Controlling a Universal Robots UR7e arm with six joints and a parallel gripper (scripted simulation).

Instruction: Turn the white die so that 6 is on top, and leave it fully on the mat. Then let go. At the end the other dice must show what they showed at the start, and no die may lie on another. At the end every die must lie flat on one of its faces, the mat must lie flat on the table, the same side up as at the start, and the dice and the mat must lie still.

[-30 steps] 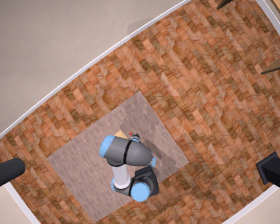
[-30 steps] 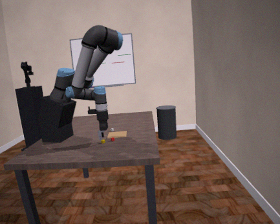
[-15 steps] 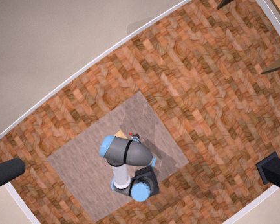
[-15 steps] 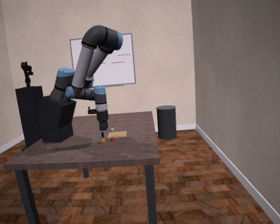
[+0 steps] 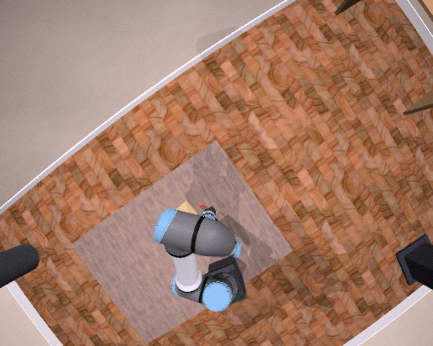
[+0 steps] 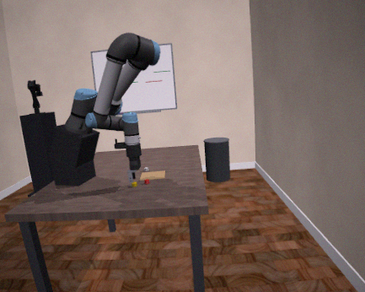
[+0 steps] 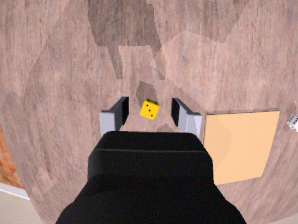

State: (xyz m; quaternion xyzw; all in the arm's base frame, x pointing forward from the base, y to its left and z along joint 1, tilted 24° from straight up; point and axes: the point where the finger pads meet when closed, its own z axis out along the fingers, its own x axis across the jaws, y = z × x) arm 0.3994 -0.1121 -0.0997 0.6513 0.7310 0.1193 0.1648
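Now: hand 4 cm above the yellow die and 1 cm short of it. Also, from my hand: white die: 27 cm to the left, 4 cm below; then red die: 7 cm ahead, 4 cm to the left, 4 cm below; then tan mat: 17 cm to the left, 7 cm ahead, 5 cm below.
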